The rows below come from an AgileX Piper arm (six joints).
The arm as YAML. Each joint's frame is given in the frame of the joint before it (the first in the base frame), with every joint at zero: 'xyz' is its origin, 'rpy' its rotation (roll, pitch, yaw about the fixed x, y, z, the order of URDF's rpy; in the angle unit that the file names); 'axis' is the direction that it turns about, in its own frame. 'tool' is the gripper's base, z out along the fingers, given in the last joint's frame.
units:
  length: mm
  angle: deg
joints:
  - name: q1
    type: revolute
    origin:
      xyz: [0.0, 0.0, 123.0]
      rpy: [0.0, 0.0, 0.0]
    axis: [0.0, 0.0, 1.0]
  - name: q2
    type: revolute
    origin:
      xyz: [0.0, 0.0, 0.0]
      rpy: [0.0, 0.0, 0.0]
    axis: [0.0, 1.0, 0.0]
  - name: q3
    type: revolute
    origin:
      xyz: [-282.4, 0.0, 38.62]
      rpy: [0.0, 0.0, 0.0]
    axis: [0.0, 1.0, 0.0]
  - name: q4
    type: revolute
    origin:
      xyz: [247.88, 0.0, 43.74]
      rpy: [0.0, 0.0, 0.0]
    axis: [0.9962, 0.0, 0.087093]
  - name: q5
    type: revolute
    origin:
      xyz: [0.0, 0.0, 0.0]
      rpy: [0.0, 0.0, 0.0]
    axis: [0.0, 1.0, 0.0]
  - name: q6
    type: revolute
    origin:
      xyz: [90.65, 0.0, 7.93]
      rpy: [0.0, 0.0, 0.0]
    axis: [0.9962, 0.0, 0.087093]
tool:
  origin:
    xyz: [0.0, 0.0, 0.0]
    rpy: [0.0, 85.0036, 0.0]
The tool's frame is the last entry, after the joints.
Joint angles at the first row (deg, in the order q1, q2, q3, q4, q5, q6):
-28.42, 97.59, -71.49, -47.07, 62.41, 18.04
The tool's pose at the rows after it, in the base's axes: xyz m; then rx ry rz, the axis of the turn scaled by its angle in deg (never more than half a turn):
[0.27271 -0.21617 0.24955 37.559 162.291 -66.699]
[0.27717 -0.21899 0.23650 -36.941 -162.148 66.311]
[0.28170 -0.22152 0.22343 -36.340 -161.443 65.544]
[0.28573 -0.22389 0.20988 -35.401 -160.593 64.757]
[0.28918 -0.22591 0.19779 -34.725 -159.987 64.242]
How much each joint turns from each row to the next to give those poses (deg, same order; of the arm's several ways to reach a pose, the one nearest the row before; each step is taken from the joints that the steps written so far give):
0.00, 2.26, 0.00, -1.35, 0.00, 1.51
0.00, 2.24, 0.00, -0.52, -0.23, 0.83
0.00, 2.19, 0.00, -0.46, -0.60, 1.02
0.00, 2.24, 0.00, -0.51, -0.51, 0.84
0.00, 1.98, 0.00, -0.56, -0.62, 0.96

